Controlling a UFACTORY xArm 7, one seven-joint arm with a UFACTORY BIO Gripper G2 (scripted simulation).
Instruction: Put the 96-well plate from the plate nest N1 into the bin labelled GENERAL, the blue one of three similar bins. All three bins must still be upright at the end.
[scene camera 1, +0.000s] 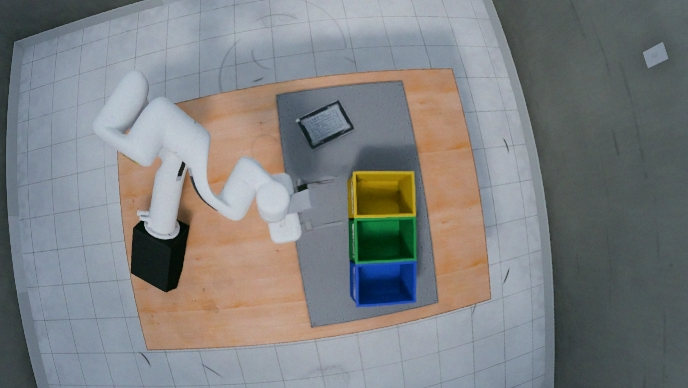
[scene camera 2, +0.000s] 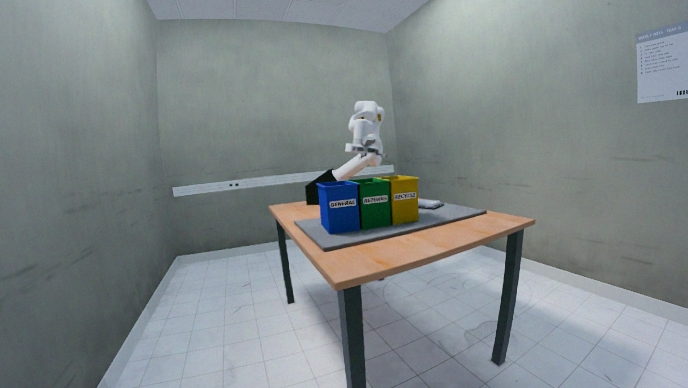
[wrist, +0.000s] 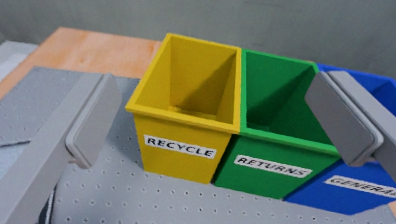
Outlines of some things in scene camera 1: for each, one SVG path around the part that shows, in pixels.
My gripper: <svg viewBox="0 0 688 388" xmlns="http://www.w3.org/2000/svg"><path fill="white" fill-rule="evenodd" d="M267 222L271 239L275 243L285 243L299 239L301 235L300 224L305 223L306 231L344 225L343 219L326 222L323 225L312 226L311 220L302 220L301 212L287 214L278 223ZM335 180L334 176L327 176L309 180L297 179L296 183L297 186L311 183L320 185L331 183ZM272 175L277 181L283 183L288 188L290 195L297 193L297 187L293 188L292 180L288 174Z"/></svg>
A yellow bin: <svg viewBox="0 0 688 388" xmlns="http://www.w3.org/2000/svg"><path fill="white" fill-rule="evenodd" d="M347 181L348 218L416 216L414 171L353 172L353 176Z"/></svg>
A green bin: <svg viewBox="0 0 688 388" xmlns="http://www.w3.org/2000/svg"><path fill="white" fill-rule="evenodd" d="M416 216L354 218L353 221L348 221L349 259L355 261L355 264L416 261ZM389 256L374 261L361 261L377 256Z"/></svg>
A clear 96-well plate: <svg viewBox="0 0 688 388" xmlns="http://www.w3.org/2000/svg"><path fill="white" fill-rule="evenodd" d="M337 105L303 121L314 144L349 127Z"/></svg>
